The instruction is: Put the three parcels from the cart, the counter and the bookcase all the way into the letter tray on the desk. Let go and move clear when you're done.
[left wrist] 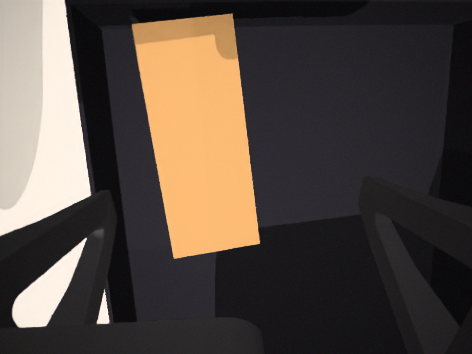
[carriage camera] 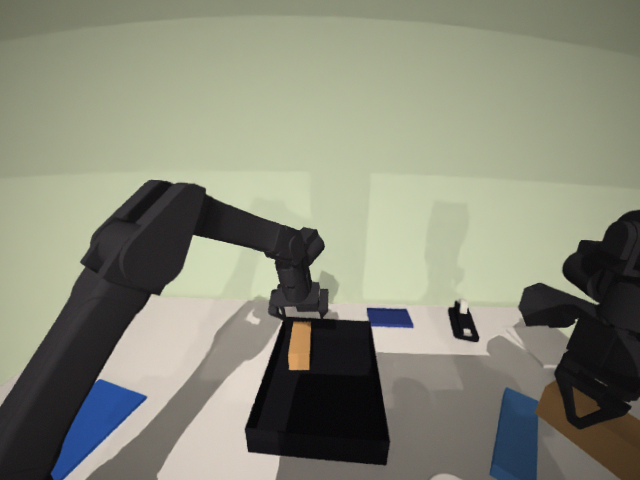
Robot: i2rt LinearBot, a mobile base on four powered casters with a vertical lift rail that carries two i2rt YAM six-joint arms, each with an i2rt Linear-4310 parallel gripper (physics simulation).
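Places are measured from the left arm's base along level axes (x ahead, y left, z up), in centimetres.
Where they show: left gripper, between the fingertips: [left wrist: 238,197] [carriage camera: 303,318]; right gripper, between the fingertips: [carriage camera: 582,416].
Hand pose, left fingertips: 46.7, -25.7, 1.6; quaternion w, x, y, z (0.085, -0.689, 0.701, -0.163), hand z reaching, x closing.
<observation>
Things, the pixels of their centre, and the offset from my left fingertips, as dx, dy, dz. Level surfaces: height alone.
- black letter tray, middle of its body: [left wrist: 303,269] [carriage camera: 322,372] -8.5, -5.3, -9.0
- orange parcel, middle of its body: [left wrist: 199,138] [carriage camera: 300,344] +1.3, +1.0, -9.3
- brown-orange parcel, middle of its body: [carriage camera: 605,431] -32.5, -42.4, +7.0
- desk, height of its surface: dz -12.1
- dark blue book, middle of its body: [carriage camera: 388,317] +18.3, -26.6, -11.5
- black stapler-like thing, middle of its body: [carriage camera: 463,315] +15.9, -50.1, -8.6
- blue flat thing, middle of its body: [carriage camera: 73,430] -23.8, +43.8, -11.7
The black letter tray [carriage camera: 317,452] [left wrist: 95,150] stands on the desk. An orange parcel [carriage camera: 299,348] [left wrist: 200,145] lies in its back left part in the carriage view, slightly askew, near the side wall. My left gripper [carriage camera: 298,313] [left wrist: 238,197] is open above the tray's back end, its fingers wide apart and clear of that parcel. My right gripper [carriage camera: 602,414], at the right of the carriage view, is shut on a brown-orange parcel [carriage camera: 615,444], which is partly cut off by the picture's edge. A third parcel does not show.
On the desk [carriage camera: 217,439] lie a dark blue book [carriage camera: 389,317] behind the tray, a black stapler-like thing [carriage camera: 463,325], white sheets [carriage camera: 542,346], a blue flat thing [carriage camera: 105,413] at the left and another blue one [carriage camera: 516,436] beside the held parcel. A wall [carriage camera: 336,103] rises behind.
</observation>
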